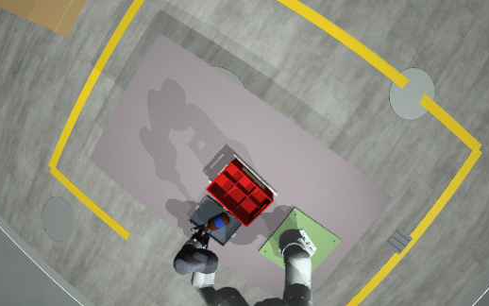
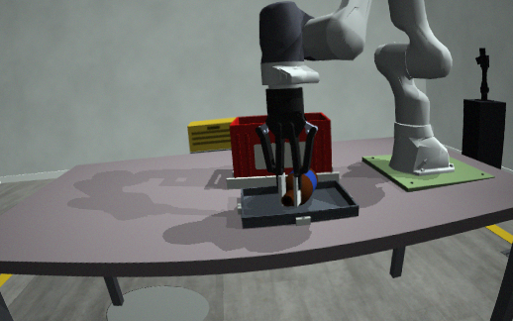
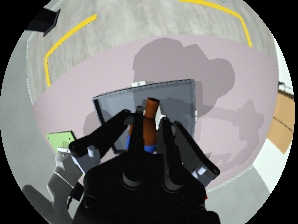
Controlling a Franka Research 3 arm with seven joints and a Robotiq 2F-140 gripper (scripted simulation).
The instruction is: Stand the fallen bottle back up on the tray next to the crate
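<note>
Now: the glass bottle 5 cm to the right of my hand, 2 cm below it and 2 cm behind it. The rest, counted from my hand: tray 5 cm to the right, 5 cm below, 1 cm behind; then red crate 30 cm to the right, 2 cm ahead, 2 cm above.
</note>
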